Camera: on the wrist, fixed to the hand. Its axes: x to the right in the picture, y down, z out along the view.
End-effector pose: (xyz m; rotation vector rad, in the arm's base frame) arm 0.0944 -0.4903 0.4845 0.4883 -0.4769 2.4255
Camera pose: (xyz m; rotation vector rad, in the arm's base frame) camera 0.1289 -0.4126 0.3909 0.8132 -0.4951 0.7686
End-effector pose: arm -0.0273 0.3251 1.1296 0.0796 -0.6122 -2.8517
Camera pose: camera -0.0003 0.3416 1.0072 0.1470 -0.0632 1.8292
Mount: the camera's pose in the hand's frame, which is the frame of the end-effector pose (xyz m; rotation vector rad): -0.0293 -0.0594 -0.1077 -0.4069 -0.4619 -1.4868
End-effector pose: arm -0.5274 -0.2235 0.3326 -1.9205 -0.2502 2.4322
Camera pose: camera -0.4205 -0.1572 0.3454 -0.5454 -1.5483 1.6286
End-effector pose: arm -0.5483 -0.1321 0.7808 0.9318 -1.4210 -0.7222
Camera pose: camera -0.4360 -0.1241 0.7232 1.4689 -0.6456 -2.3266
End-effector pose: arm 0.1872 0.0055 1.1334 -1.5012 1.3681 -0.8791
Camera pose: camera 0.1044 0.0175 1.2282 -2.8260 -0.1450 -0.9530
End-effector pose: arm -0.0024 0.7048 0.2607 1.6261 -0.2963 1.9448
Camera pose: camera -0.0554 0.7999 0.1964 1.2873 0.2943 0.3592
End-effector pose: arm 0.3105 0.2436 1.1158 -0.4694 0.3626 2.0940
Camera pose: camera 0.3957 0.2071 1.0298 -0.2892 -0.5745 0.7248
